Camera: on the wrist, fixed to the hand. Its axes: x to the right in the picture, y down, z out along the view.
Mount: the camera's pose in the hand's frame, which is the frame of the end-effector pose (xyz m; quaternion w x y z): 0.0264 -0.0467 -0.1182 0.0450 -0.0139 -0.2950 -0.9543
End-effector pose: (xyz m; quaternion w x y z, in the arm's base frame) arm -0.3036 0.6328 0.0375 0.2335 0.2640 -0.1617 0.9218
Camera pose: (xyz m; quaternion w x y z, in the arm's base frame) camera -0.3480 0.7309 -0.0350 0.8461 0.4349 0.1630 -0.2615
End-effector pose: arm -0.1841 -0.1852 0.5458 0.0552 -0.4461 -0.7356 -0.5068
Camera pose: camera -0.2769 -0.2674 0.5841 0.7044 -0.5317 0.4681 -0.0459
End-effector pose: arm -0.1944 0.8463 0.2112 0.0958 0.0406 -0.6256 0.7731
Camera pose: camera -0.2042 0.9734 0.2356 0.5581 0.8256 -0.0284 -0.0773
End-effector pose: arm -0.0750 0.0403 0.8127 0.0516 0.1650 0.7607 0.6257
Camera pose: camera -0.1422 -0.0695 0.7959 0.8261 -0.5347 0.1678 -0.0592
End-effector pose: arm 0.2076 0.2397 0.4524 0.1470 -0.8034 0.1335 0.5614
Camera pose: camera 0.3361 0.2358 0.4702 0.5706 0.0000 -0.8119 0.1238
